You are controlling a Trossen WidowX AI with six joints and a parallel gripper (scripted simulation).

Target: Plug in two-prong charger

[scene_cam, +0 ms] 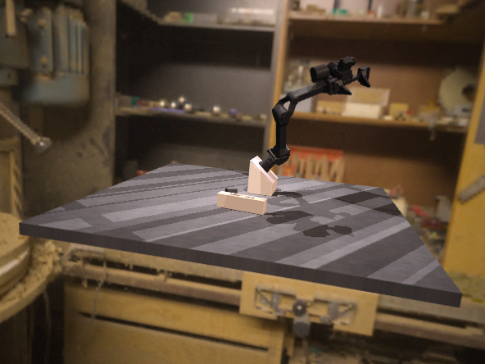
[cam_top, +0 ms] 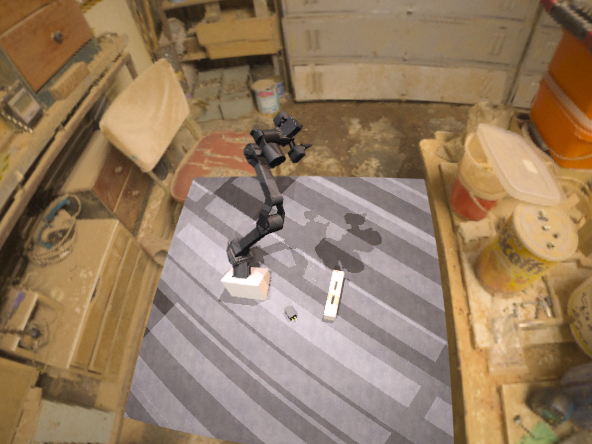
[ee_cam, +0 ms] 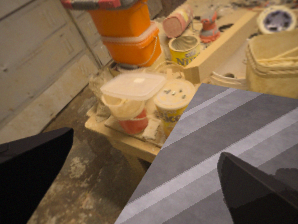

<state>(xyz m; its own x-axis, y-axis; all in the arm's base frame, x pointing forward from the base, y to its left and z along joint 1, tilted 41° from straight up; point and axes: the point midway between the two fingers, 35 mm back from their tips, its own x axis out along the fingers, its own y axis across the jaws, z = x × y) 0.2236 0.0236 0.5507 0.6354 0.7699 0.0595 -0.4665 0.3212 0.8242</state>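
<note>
Now: the dark grey rectangular block 51 cm to the right of my gripper tip, 49 cm below it and 2 cm behind it.
</note>
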